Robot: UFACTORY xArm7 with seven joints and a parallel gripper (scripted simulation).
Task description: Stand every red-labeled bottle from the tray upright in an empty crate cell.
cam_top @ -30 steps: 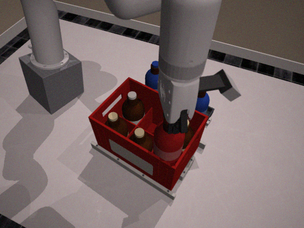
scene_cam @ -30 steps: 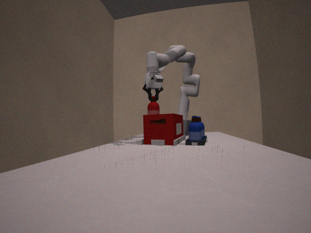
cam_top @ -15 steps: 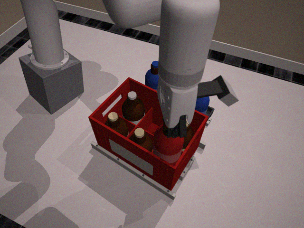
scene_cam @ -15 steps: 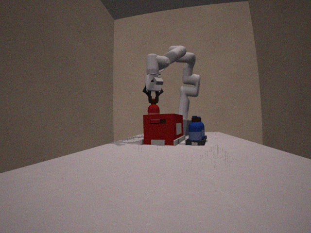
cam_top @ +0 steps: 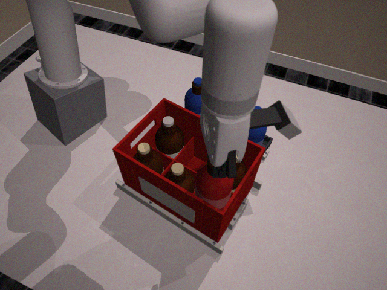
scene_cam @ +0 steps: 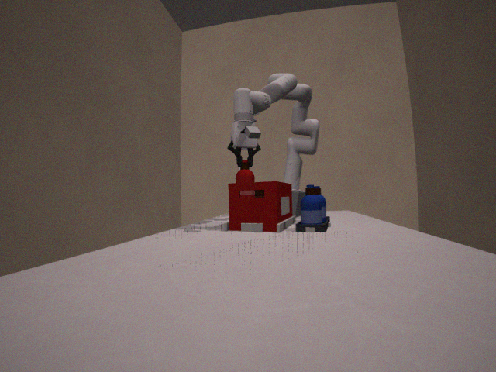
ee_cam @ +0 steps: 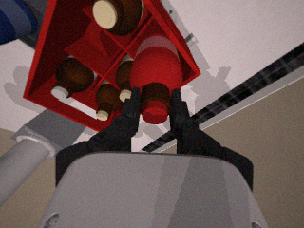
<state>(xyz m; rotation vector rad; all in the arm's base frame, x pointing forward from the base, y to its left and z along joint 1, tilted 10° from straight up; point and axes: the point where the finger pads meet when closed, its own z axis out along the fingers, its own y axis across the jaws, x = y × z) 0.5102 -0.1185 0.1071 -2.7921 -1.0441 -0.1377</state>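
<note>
Right now the red-labeled bottle is 70 mm below my hand. From my hand the other things lie so: red crate 90 mm behind, 50 mm to the left, 180 mm below; dark tray 100 mm behind, 250 mm to the left, 250 mm below.
</note>
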